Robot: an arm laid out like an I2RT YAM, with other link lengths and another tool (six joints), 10 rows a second.
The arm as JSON. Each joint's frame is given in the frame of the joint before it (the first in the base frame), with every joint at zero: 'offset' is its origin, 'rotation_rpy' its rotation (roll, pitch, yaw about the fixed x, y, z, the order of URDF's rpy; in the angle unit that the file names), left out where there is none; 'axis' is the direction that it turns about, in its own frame. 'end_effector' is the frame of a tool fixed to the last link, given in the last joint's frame.
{
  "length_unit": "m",
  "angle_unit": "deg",
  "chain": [
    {
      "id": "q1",
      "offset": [
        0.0,
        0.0,
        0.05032
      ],
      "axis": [
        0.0,
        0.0,
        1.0
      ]
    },
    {
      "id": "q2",
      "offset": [
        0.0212,
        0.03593,
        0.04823
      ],
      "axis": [
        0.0,
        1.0,
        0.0
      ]
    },
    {
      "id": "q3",
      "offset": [
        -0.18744,
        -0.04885,
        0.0
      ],
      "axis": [
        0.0,
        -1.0,
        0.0
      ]
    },
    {
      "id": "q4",
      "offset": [
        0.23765,
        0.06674,
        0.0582
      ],
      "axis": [
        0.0,
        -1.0,
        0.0
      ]
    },
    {
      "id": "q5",
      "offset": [
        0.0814,
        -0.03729,
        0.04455
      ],
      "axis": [
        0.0,
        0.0,
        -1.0
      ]
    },
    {
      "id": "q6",
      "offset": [
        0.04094,
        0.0,
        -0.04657
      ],
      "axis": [
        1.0,
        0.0,
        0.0
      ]
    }
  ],
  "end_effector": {
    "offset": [
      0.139,
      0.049,
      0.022
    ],
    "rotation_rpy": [
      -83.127,
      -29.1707,
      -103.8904
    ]
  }
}
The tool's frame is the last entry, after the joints.
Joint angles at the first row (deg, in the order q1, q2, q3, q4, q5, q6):
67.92 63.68 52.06 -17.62 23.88 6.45
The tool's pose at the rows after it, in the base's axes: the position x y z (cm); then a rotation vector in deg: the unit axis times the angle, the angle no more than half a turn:
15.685, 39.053, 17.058, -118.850, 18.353, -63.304
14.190, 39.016, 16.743, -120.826, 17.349, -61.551
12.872, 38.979, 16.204, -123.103, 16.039, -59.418
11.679, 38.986, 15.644, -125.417, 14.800, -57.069
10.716, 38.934, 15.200, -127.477, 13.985, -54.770
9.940, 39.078, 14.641, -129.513, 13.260, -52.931
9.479, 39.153, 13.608, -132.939, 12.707, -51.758
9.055, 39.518, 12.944, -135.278, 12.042, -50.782
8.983, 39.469, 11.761, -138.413, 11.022, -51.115
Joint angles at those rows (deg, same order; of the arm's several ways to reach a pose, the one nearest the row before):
70.25 62.88 53.16 -20.92 24.23 7.59
72.45 62.63 54.24 -24.60 24.62 9.25
74.04 62.81 55.26 -27.92 24.07 10.57
75.31 63.42 56.48 -30.95 23.09 11.85
76.18 63.99 57.63 -33.65 21.94 13.07
76.99 65.44 59.06 -35.72 21.09 14.15
77.53 68.32 61.56 -38.84 20.62 15.28
78.11 71.29 64.11 -40.81 20.22 16.03
78.31 74.18 66.09 -43.10 20.46 16.13

